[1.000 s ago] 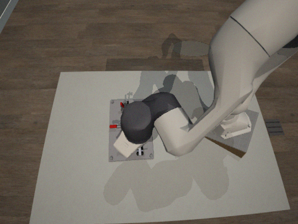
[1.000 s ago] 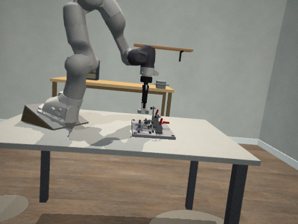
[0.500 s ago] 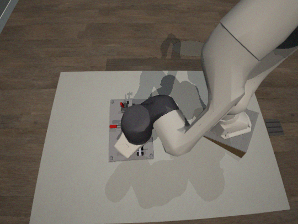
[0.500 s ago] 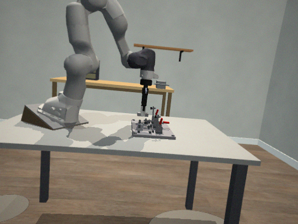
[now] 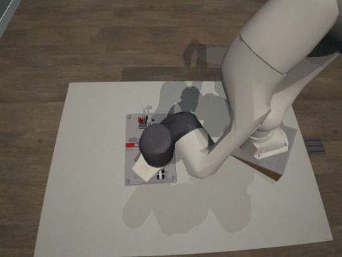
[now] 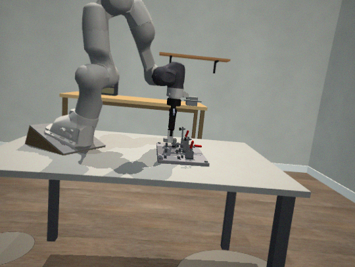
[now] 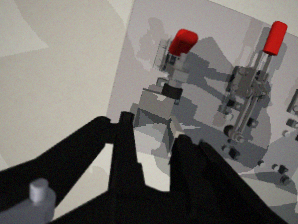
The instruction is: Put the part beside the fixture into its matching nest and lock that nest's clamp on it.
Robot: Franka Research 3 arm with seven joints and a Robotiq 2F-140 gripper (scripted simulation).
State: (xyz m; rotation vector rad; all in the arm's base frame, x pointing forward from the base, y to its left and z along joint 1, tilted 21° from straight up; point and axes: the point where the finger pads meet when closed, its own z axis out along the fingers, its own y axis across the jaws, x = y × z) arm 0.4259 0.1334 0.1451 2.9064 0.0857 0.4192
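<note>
My hand is 50 mm short of the fixture plate, 110 mm to the left of it and 70 mm above it. From my hand the other things lie so: part 30 mm below.
</note>
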